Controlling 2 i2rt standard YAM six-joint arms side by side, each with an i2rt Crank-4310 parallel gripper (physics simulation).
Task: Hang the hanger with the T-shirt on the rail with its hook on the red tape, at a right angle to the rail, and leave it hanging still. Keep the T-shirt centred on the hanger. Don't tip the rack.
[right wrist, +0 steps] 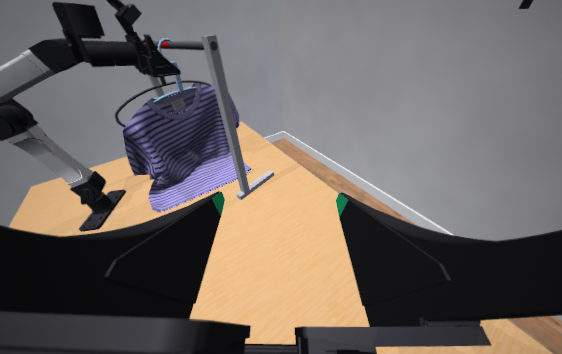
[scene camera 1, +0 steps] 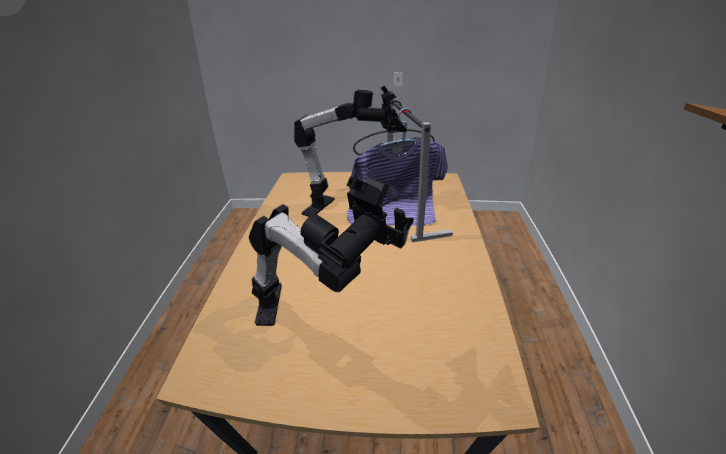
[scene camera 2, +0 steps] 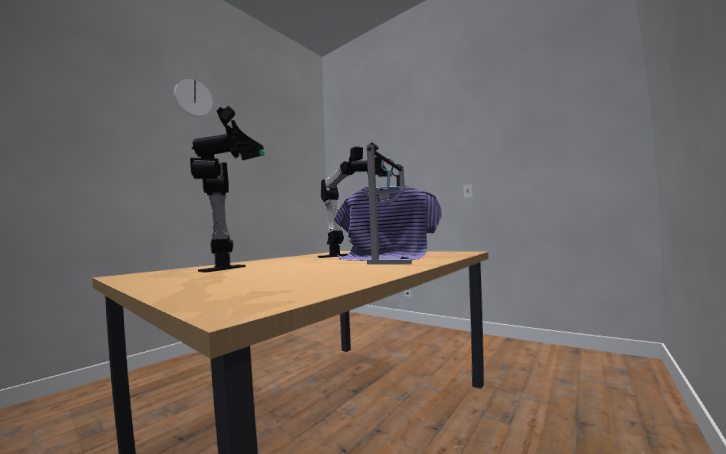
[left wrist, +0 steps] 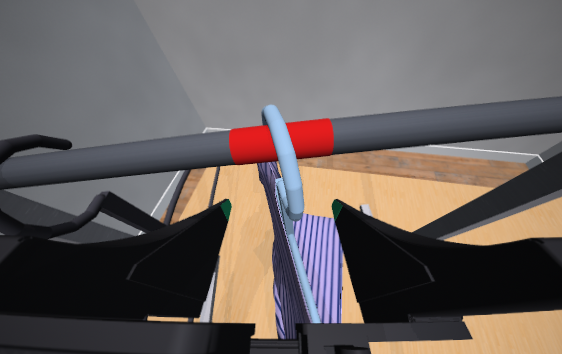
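Note:
The blue hanger's hook (left wrist: 287, 155) lies over the red tape (scene camera 1: 405, 111) (left wrist: 312, 137) (right wrist: 165, 44) on the dark rail (scene camera 1: 417, 119) (left wrist: 425, 122) (right wrist: 187, 45), slanting slightly in the left wrist view. The striped purple T-shirt (scene camera 1: 393, 171) (scene camera 2: 401, 224) (right wrist: 185, 135) is on the hanger; its lower part reaches the table top. My left gripper (scene camera 1: 403, 128) (left wrist: 281, 201) is open, its fingertips on either side of the hanger's neck, with gaps on both sides. The rack (scene camera 1: 423, 182) (scene camera 2: 373, 214) (right wrist: 227, 110) stands upright. My right gripper (scene camera 2: 261, 153) (right wrist: 280, 195) is open and empty, above the table.
A black hook (left wrist: 37, 140) hangs on the rail beside the tape, left in the left wrist view. A thin black curved bar (scene camera 1: 354, 144) (right wrist: 118, 112) shows behind the T-shirt. The rack's foot (scene camera 1: 433, 236) (right wrist: 257, 184) stands on the table (scene camera 1: 406, 331).

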